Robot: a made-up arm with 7 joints. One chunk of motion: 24 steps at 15 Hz.
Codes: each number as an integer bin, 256 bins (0 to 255) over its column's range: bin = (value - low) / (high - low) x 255, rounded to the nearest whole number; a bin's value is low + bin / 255 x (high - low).
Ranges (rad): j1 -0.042..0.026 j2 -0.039..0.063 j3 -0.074..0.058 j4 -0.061..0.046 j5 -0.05..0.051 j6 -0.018..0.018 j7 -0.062..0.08
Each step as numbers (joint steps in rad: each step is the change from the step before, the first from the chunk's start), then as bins.
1 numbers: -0.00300 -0.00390 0.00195 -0.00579 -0.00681 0.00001 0.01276
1 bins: 146 88 147 132 109 128 134
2 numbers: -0.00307 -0.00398 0.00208 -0.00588 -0.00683 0.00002 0.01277
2 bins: 146 88 147 131 109 128 134
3 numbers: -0.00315 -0.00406 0.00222 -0.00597 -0.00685 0.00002 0.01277
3 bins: 146 87 147 131 109 128 134
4 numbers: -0.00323 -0.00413 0.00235 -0.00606 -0.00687 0.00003 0.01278
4 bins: 145 87 147 131 109 128 134
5 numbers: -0.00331 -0.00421 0.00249 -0.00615 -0.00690 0.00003 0.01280
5 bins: 145 87 148 131 109 128 134
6 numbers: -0.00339 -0.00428 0.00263 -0.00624 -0.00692 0.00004 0.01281
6 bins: 145 87 148 131 109 128 134
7 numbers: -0.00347 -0.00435 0.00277 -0.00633 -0.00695 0.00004 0.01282
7 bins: 144 87 148 130 109 128 134
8 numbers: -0.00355 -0.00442 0.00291 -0.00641 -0.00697 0.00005 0.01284
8 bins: 144 86 149 130 109 128 134
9 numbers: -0.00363 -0.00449 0.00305 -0.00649 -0.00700 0.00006 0.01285
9 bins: 144 86 149 130 109 128 134
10 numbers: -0.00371 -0.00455 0.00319 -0.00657 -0.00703 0.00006 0.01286
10 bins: 144 86 149 130 108 128 134
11 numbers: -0.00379 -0.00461 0.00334 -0.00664 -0.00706 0.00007 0.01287
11 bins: 143 86 149 130 108 128 134
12 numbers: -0.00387 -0.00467 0.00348 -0.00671 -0.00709 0.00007 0.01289
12 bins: 143 86 150 129 108 128 134
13 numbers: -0.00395 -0.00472 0.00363 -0.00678 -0.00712 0.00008 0.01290
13 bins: 143 86 150 129 108 128 135
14 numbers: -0.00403 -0.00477 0.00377 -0.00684 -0.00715 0.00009 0.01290
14 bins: 142 86 150 129 108 128 135
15 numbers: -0.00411 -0.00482 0.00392 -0.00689 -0.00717 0.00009 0.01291
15 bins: 142 85 151 129 108 128 135
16 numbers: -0.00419 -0.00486 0.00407 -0.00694 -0.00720 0.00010 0.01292
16 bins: 142 85 151 129 108 128 135
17 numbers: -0.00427 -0.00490 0.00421 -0.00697 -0.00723 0.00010 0.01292
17 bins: 141 85 151 129 108 128 135
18 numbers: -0.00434 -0.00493 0.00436 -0.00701 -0.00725 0.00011 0.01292
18 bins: 141 85 151 129 108 128 135
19 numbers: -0.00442 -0.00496 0.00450 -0.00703 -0.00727 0.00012 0.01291
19 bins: 141 85 152 129 108 128 135
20 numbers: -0.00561 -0.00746 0.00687 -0.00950 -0.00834 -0.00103 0.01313
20 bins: 136 79 156 123 105 120 135
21 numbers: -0.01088 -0.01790 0.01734 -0.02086 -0.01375 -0.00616 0.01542
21 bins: 117 53 176 96 92 84 139
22 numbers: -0.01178 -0.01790 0.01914 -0.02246 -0.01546 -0.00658 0.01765
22 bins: 113 53 180 92 87 81 143
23 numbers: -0.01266 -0.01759 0.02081 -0.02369 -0.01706 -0.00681 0.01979
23 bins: 110 54 183 89 83 79 147
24 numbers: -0.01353 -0.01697 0.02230 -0.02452 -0.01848 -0.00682 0.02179
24 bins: 107 55 186 87 80 79 150
